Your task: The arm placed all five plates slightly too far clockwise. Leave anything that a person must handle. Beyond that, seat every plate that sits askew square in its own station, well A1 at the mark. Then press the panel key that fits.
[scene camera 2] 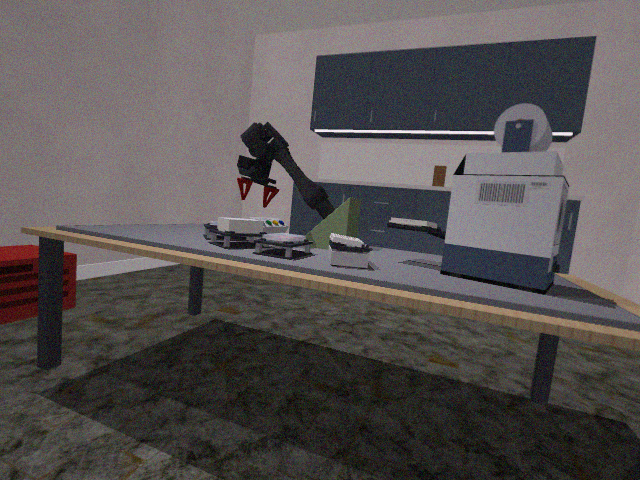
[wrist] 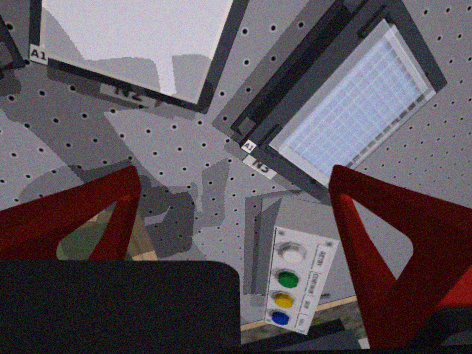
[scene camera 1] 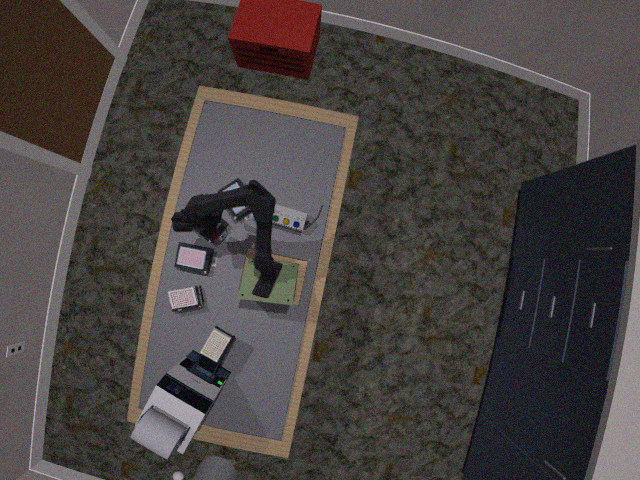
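My gripper (scene camera 2: 254, 202) (wrist: 234, 176) is open and empty, high above the stations. A blue plate (wrist: 355, 105) (scene camera 1: 240, 210) lies in station N3, its A1 tag at the near left corner; a slight turn is hard to judge. A white plate (wrist: 135, 35) in station N2 is cut off by the wrist view's top edge; the arm mostly hides it in scene camera 1. A pink plate (scene camera 1: 191, 256) (scene camera 2: 281, 237), a pink-dotted plate (scene camera 1: 183, 298) (scene camera 2: 347, 239) and a cream plate (scene camera 1: 217, 343) (scene camera 2: 412, 223) are farther along. The panel (wrist: 295, 240) (scene camera 1: 289, 218) has white, green, yellow and blue keys.
A green wedge mount (scene camera 1: 286, 286) (scene camera 2: 336, 229) carries the arm base. A tall labelling machine (scene camera 1: 178, 395) (scene camera 2: 501, 217) stands at one table end, with the cream plate on its extended arm. A cable runs from the panel. A red cabinet (scene camera 1: 276, 25) (scene camera 2: 31, 279) stands beyond the other end.
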